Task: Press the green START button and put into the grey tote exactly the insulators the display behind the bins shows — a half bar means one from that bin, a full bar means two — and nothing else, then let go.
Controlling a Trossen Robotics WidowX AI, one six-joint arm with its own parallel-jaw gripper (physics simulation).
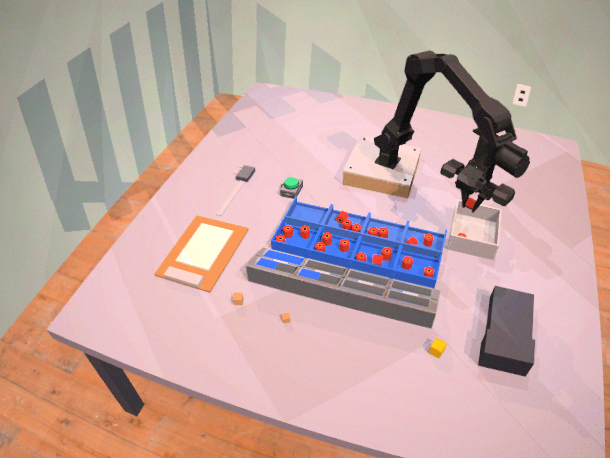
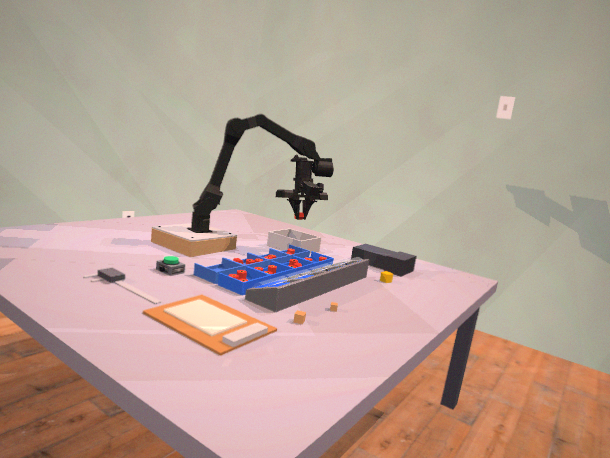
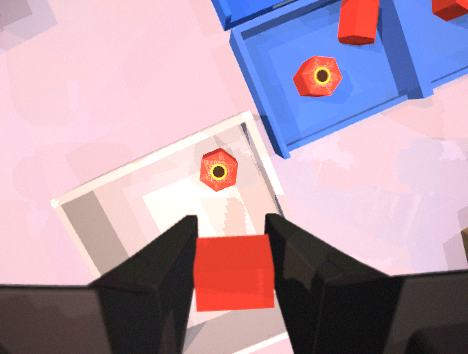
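Observation:
My gripper (image 1: 470, 206) (image 2: 300, 217) (image 3: 231, 225) is shut on a red insulator (image 1: 470, 203) (image 2: 299, 216) (image 3: 234, 273), held above the grey tote (image 1: 472, 248) (image 2: 309, 244) (image 3: 150, 159). Another red insulator (image 1: 462, 235) (image 3: 218, 171) stands upright in the tote. The green button (image 1: 291, 183) (image 2: 171, 260) is at the left. The blue bins (image 1: 307, 214) (image 2: 232, 286) (image 3: 260, 100) stand in two rows; the back-left bin is empty, the others hold red insulators. The display (image 1: 340, 296) (image 2: 320, 287) shows, in its leftmost panel, a full bar above a half bar; the second panel has a lower half bar; the other two show no blue.
A dark block (image 1: 510, 325) (image 2: 382, 259) stands at the right, with a yellow cube (image 1: 438, 347) (image 2: 386, 277) near it. Small orange cubes (image 1: 237, 298) (image 2: 299, 317) lie before the display. An orange clipboard (image 1: 165, 272) (image 2: 210, 345) lies at the left.

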